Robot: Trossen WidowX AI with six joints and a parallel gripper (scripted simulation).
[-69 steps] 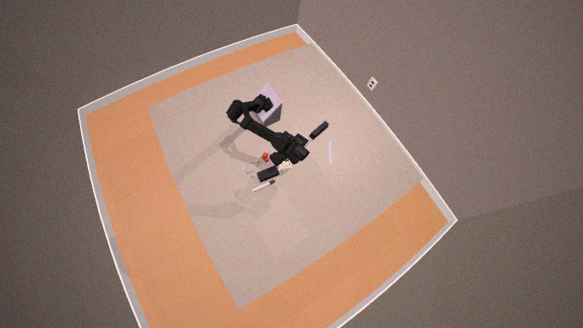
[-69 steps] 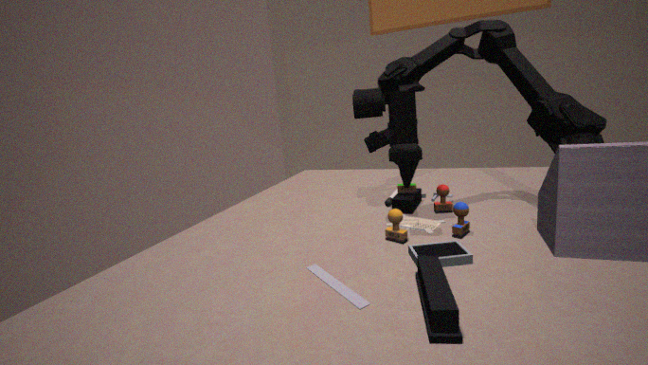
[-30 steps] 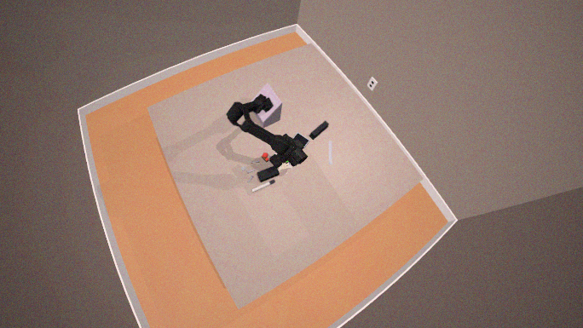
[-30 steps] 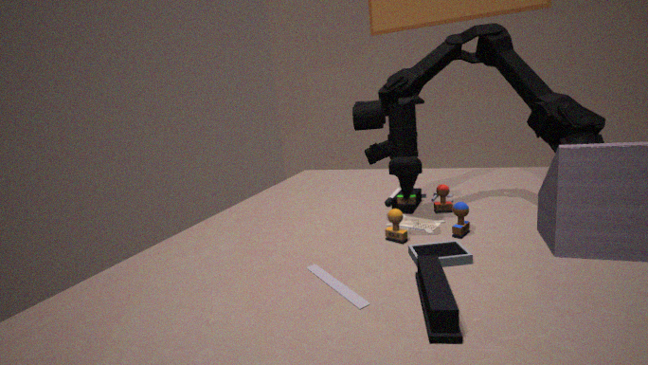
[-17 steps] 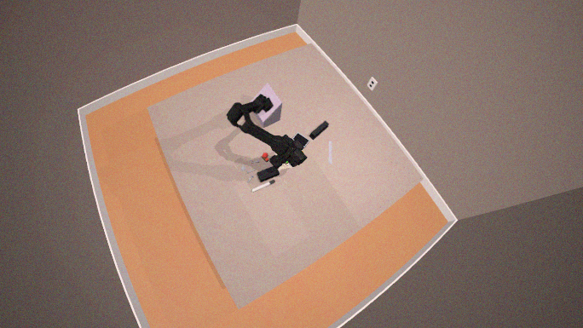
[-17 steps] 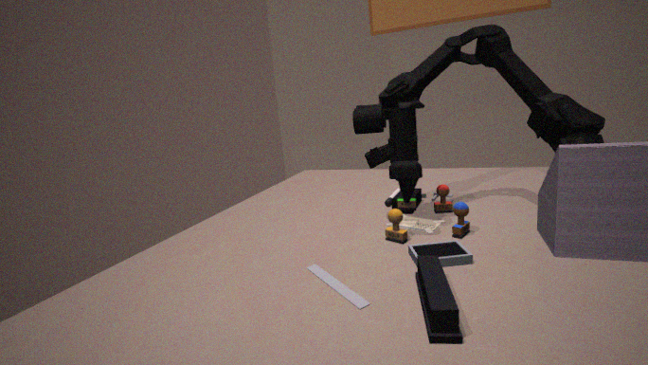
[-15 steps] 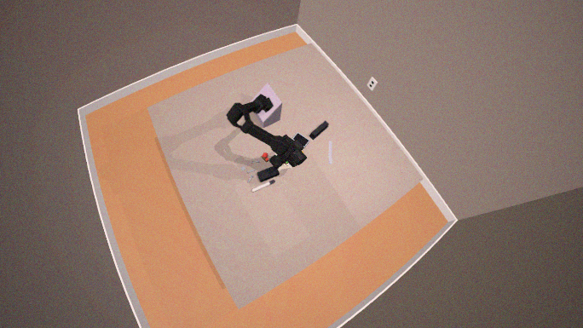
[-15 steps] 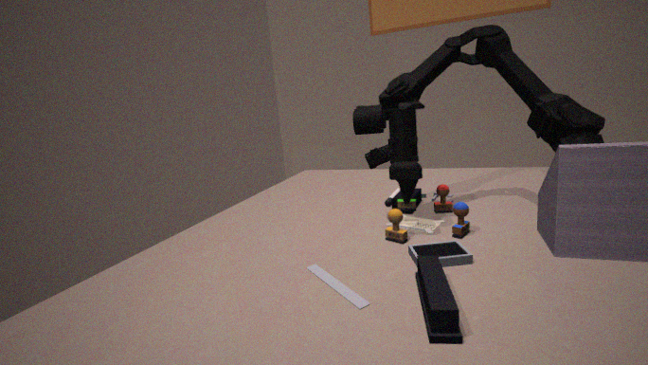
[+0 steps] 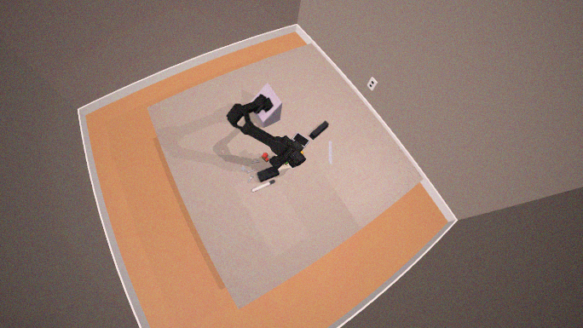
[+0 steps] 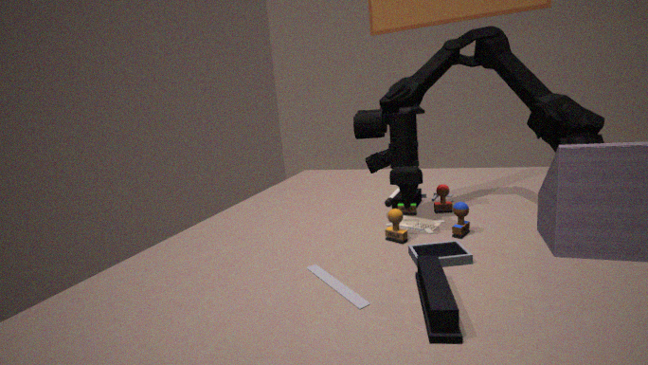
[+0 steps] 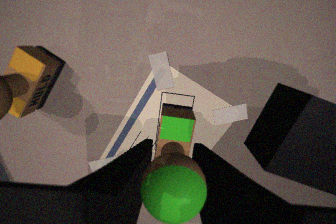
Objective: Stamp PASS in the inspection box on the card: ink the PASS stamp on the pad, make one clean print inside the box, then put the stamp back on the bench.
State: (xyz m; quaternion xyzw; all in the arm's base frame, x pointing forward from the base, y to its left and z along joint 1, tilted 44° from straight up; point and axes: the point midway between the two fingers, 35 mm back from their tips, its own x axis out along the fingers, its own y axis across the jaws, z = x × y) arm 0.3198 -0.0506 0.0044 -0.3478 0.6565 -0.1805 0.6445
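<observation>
Now: the card 4 cm below my gripper tip and 2 cm behind it. Also, from my gripper tip: green stamp (right at my gripper tip); orange stamp (10 cm to the left, 2 cm below); red stamp (9 cm to the right, 7 cm behind, 2 cm below).
</observation>
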